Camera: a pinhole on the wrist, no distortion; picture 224 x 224 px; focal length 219.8 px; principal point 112.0 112.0 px. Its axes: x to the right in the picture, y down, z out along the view. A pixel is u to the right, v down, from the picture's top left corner.
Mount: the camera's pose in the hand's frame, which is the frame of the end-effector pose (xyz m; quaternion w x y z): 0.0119 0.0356 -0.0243 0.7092 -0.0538 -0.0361 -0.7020
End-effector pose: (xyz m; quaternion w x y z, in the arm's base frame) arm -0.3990 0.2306 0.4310 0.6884 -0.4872 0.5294 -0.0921
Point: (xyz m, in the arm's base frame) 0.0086 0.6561 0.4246
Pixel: 129.7 66.3
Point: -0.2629 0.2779 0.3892
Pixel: 185.5 163.5
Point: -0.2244 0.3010 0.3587
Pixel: 153.6 172.5
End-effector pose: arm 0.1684 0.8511 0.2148 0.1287 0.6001 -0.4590 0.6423
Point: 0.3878 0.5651 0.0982
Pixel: 131.9 73.3
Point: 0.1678 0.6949 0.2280
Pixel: 72.8 198.9
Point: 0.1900 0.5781 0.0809
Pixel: 15.2 83.2
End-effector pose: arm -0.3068 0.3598 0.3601 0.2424 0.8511 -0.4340 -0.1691
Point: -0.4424 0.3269 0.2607
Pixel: 121.8 41.2
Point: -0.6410 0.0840 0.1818
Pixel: 26.9 127.3
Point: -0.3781 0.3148 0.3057
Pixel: 133.1 85.3
